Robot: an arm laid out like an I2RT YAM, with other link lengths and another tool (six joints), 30 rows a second.
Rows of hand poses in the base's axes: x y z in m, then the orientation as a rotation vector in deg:
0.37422 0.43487 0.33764 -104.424 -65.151 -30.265
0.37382 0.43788 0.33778 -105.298 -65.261 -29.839
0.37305 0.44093 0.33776 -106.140 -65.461 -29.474
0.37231 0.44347 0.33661 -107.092 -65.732 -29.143
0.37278 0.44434 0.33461 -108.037 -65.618 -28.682
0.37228 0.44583 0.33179 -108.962 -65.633 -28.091
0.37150 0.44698 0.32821 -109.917 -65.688 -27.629
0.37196 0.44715 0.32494 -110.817 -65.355 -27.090
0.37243 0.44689 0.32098 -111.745 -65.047 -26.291
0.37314 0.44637 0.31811 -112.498 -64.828 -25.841
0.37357 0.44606 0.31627 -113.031 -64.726 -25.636
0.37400 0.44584 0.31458 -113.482 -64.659 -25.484
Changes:
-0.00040 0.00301 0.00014 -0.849 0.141 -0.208
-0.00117 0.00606 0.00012 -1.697 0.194 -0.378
-0.00191 0.00860 -0.00103 -2.656 0.172 -0.580
-0.00144 0.00947 -0.00303 -3.473 0.437 -0.925
-0.00194 0.01096 -0.00585 -4.366 0.717 -1.143
-0.00272 0.01211 -0.00943 -5.268 0.883 -1.407
-0.00226 0.01228 -0.01270 -5.980 1.307 -1.812
-0.00179 0.01202 -0.01666 -6.796 1.879 -2.117
-0.00108 0.01150 -0.01953 -7.422 2.193 -2.426
-0.00065 0.01119 -0.02137 -7.859 2.312 -2.662
-0.00022 0.01097 -0.02306 -8.231 2.387 -2.859

